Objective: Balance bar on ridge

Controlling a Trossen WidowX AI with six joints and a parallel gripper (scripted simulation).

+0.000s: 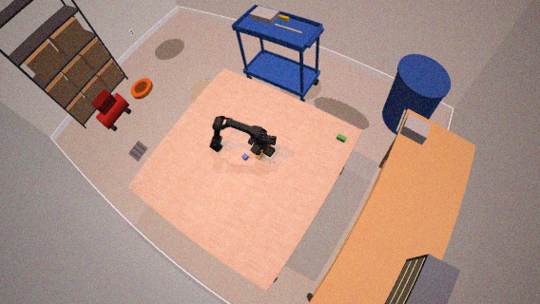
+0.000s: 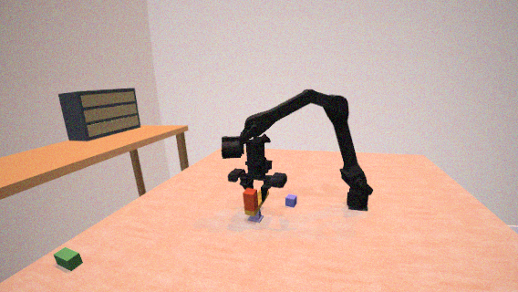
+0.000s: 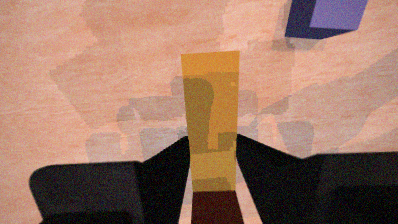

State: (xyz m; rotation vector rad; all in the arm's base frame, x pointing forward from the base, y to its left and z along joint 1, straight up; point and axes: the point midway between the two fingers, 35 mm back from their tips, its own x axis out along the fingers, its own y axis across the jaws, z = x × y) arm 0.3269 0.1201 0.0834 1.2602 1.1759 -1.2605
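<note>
Now: the purple cube 100 mm behind my gripper tip, 80 mm to the right of it and 30 mm below it. Also, from my gripper tip: green block: 410 mm ahead, 380 mm to the left, 30 mm below.
</note>
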